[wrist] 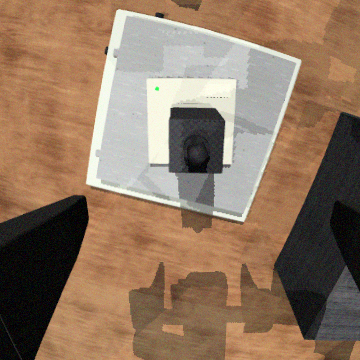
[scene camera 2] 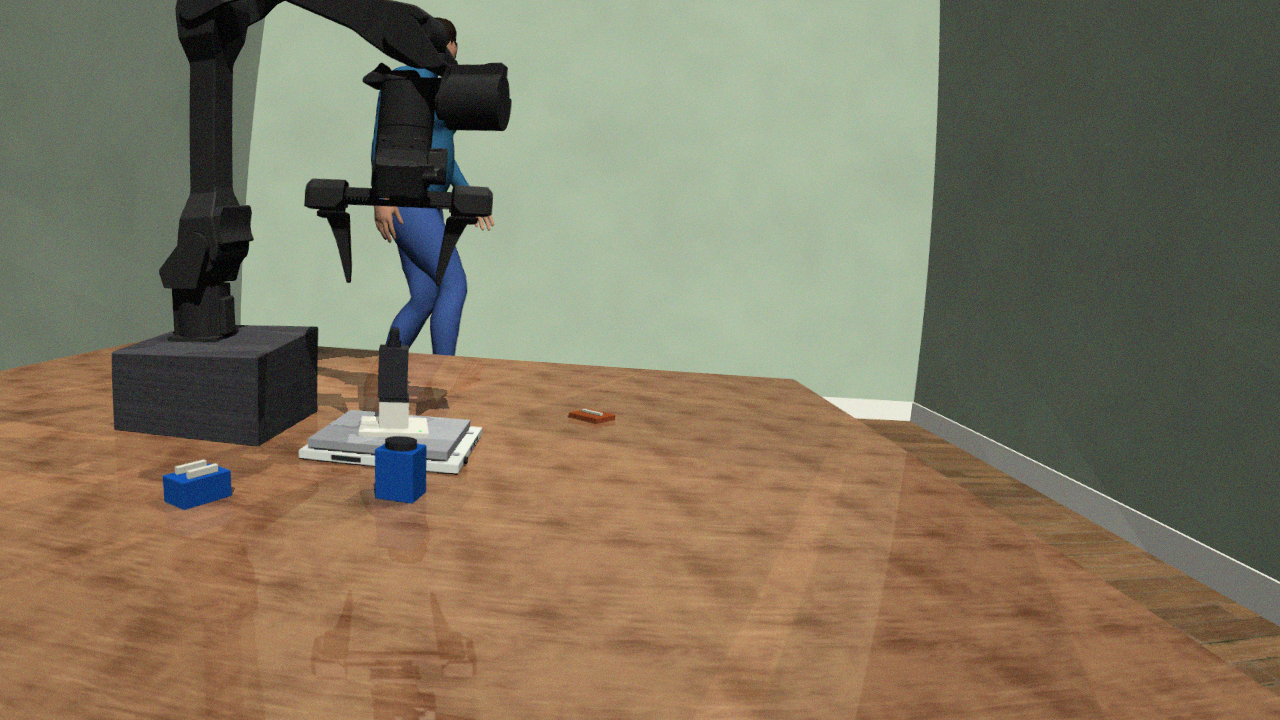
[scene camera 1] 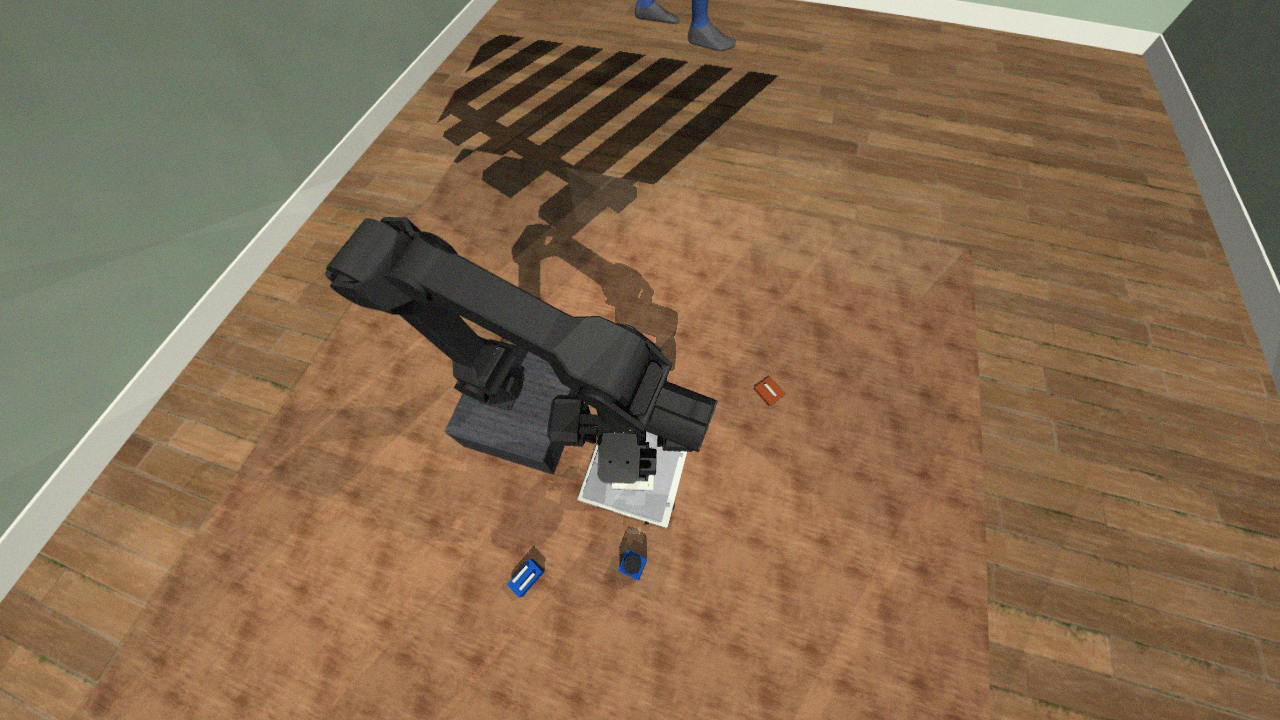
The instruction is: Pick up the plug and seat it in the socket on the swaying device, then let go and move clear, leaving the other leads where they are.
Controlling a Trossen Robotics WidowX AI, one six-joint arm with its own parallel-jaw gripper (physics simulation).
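The black plug [scene camera 2: 393,372] [wrist: 196,142] stands upright on the white socket [scene camera 2: 393,413] of the device. No gap shows between them in scene camera 2. The device [scene camera 1: 600,499] [scene camera 2: 335,438] [wrist: 265,95] is a grey plate on a white base, with a cream panel [wrist: 158,125] and a green light. My gripper [scene camera 2: 393,281] [wrist: 212,210] is open and empty, its fingers wide apart above the plug and not touching it. In scene camera 1 the arm hides the plug. The inside of the socket is hidden.
A blue block with two white strips [scene camera 1: 525,578] [scene camera 2: 197,486], a blue block with a black round top [scene camera 1: 632,564] [scene camera 2: 400,472] and an orange block [scene camera 1: 769,390] [scene camera 2: 591,416] lie around the device. The arm's dark base [scene camera 1: 510,429] [scene camera 2: 187,394] is beside it. A person [scene camera 2: 418,241] stands behind.
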